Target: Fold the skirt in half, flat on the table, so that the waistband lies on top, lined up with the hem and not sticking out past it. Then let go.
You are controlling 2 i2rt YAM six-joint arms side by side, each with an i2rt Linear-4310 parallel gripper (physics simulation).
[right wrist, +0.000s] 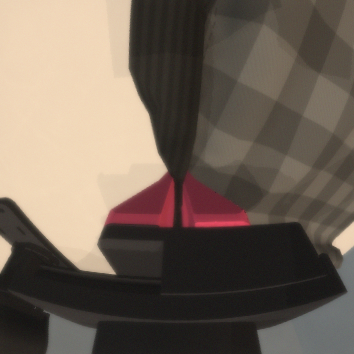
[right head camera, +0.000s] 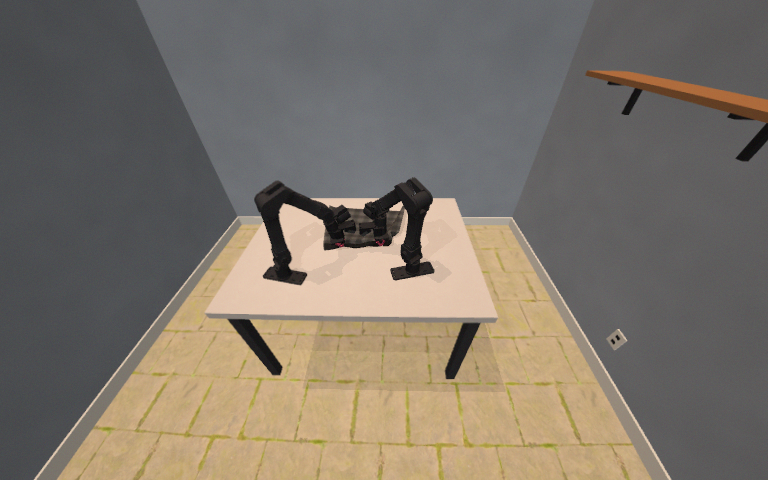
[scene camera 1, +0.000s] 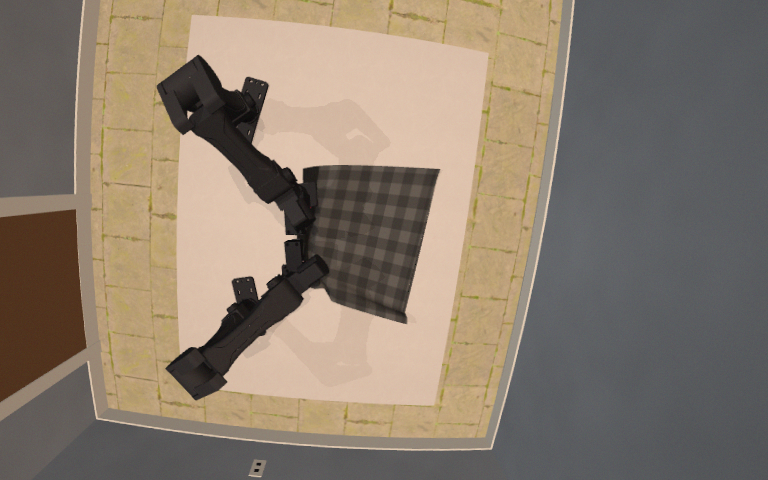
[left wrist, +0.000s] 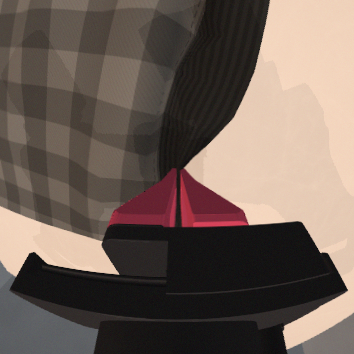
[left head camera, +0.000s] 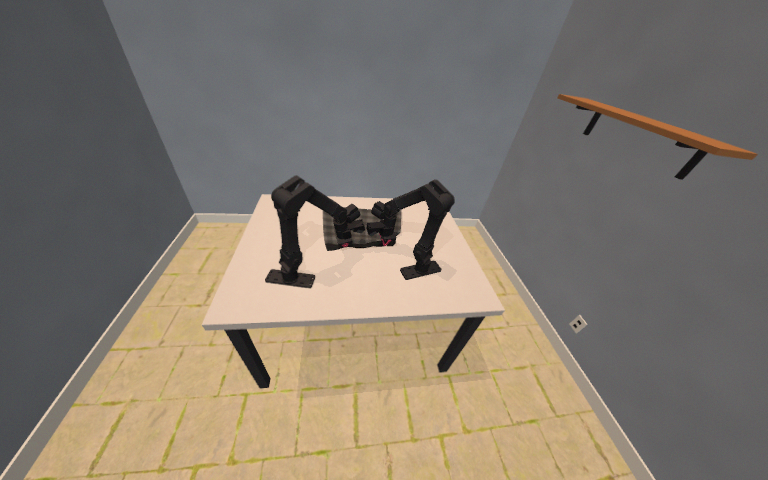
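Observation:
The grey checked skirt (scene camera 1: pixel 373 232) (left wrist: pixel 95 95) (right wrist: pixel 280 85) lies spread on the table, its hem toward the right in scene camera 1. Its dark ribbed waistband (left wrist: pixel 225 75) (right wrist: pixel 167 75) is on the side nearest the arm bases and is pinched to a point at each gripper. My left gripper (left wrist: pixel 177 174) (left head camera: pixel 345 245) (right head camera: pixel 339 245) is shut on the waistband near one end. My right gripper (right wrist: pixel 177 174) (left head camera: pixel 386 242) (right head camera: pixel 380 242) is shut on the waistband near the other end. The skirt's lower edge in scene camera 1 is rumpled. Both fingertips are hidden under the arms in scene camera 1.
The white table (left head camera: pixel 351 300) (right head camera: pixel 351 297) (scene camera 1: pixel 396 101) carries both arm bases in front of the skirt. An orange wall shelf (left head camera: pixel 656 124) (right head camera: pixel 679 93) is high on the right wall. The two wrists are close together over the waistband side.

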